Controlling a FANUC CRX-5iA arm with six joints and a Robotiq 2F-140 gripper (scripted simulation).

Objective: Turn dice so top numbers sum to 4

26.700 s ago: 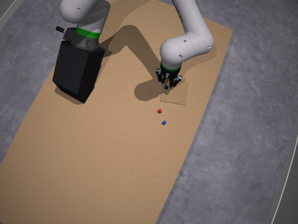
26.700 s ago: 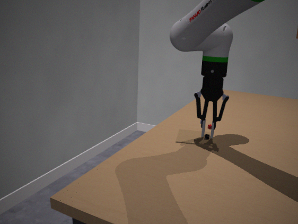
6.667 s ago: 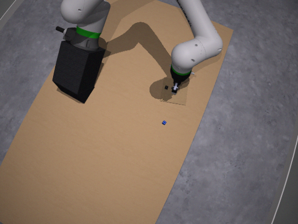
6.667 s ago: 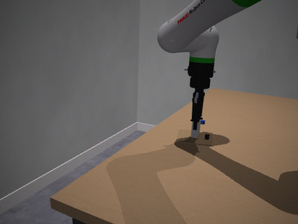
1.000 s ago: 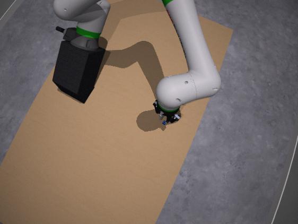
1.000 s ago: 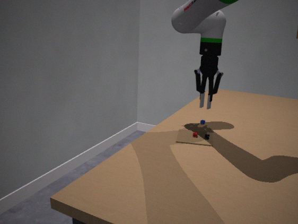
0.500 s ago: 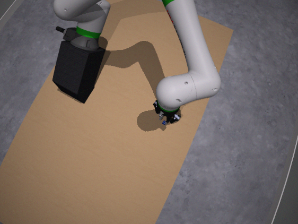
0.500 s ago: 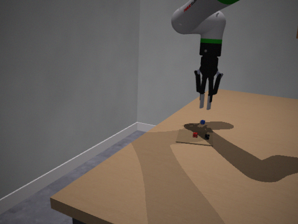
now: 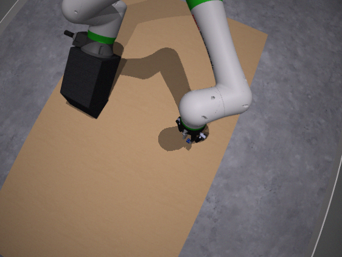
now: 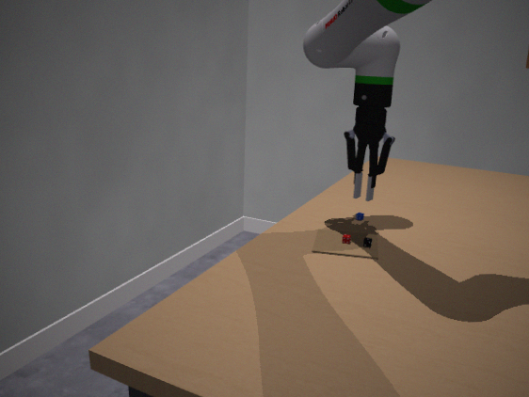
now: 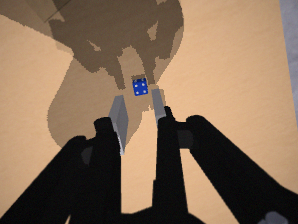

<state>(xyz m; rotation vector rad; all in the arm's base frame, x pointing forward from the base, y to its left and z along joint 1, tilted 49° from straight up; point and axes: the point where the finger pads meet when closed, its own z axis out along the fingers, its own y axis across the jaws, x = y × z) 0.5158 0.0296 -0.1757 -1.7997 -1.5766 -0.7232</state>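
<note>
Right now the blue die is 80 mm below my hand and 10 mm to the left of it. Also, from my hand: red die (190 mm to the left, 80 mm below, 30 mm behind); then black die (180 mm to the left, 80 mm below, 80 mm behind); then tan mat (190 mm to the left, 90 mm below, 30 mm behind).
</note>
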